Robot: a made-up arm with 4 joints.
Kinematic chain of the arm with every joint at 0, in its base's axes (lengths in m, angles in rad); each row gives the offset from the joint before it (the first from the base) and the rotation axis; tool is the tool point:
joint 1: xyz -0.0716 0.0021 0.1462 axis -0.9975 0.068 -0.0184
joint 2: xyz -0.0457 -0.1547 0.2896 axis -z
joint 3: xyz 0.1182 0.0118 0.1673 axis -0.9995 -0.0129 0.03
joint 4: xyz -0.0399 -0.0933 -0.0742 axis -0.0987 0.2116 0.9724
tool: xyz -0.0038 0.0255 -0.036
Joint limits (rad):
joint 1: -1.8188..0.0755
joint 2: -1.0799..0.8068
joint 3: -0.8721..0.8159
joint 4: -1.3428..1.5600
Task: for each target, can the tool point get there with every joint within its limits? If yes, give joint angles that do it. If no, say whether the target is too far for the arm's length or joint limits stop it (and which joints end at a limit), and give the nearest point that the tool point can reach.
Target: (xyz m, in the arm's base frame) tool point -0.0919 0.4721 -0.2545
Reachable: no: joint limits stop it (at a limit: joint 1, joint 2, joint 4) | nearest point -0.1038 -0.2510 -0.1427 | short by 0.732 m
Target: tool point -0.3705 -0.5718 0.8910
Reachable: no: too far | nearest point -0.1837 -0.3326 0.5763 | short by 0.437 m
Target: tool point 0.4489 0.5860 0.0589
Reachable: no: too far | nearest point -0.0463 -0.0367 0.4757 | short by 0.898 m
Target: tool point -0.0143 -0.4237 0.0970
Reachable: yes | joints -1.1447 -0.0741 0.1546 -0.9232
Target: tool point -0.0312 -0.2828 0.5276
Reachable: yes | joints -0.0920 -0.3091 0.5384 0.8143
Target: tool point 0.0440 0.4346 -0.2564
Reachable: no: joint limits stop it (at a limit: joint 1, joint 2, joint 4) | nearest point -0.0444 -0.2566 -0.1715 | short by 0.702 m
